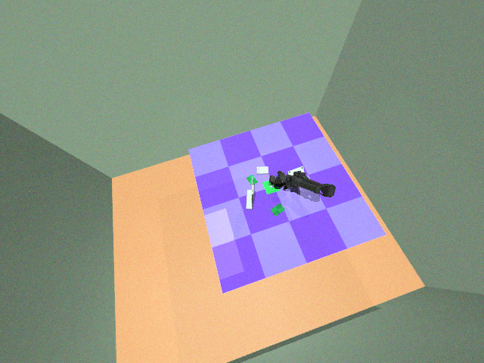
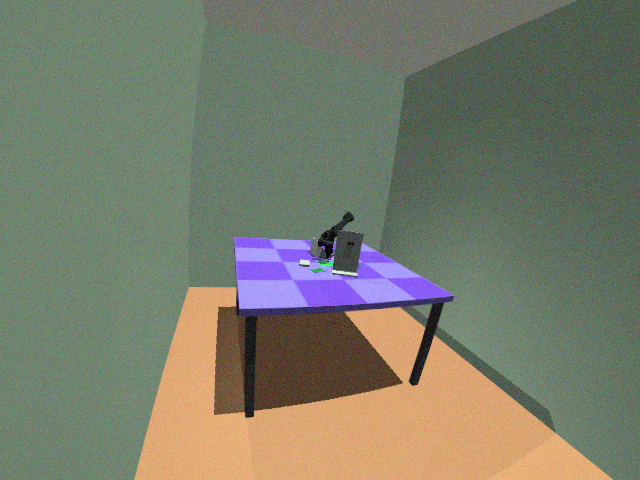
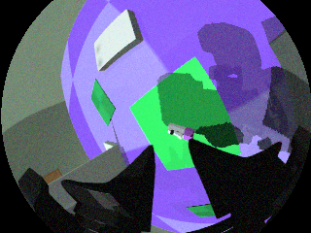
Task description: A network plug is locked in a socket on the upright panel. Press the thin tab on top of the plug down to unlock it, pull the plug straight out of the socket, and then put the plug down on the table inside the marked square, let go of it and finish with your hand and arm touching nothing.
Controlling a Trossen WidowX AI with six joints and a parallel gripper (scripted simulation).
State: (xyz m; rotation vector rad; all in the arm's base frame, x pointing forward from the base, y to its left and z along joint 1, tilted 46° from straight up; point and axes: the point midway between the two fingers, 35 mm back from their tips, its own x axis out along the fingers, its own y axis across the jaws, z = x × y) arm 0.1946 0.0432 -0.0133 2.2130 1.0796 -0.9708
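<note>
My gripper tip is now 1 cm short of the network plug and 3 cm above it. From my gripper tip the other things lie so: grey upright panel: 20 cm ahead, 8 cm to the left, 9 cm above.
</note>
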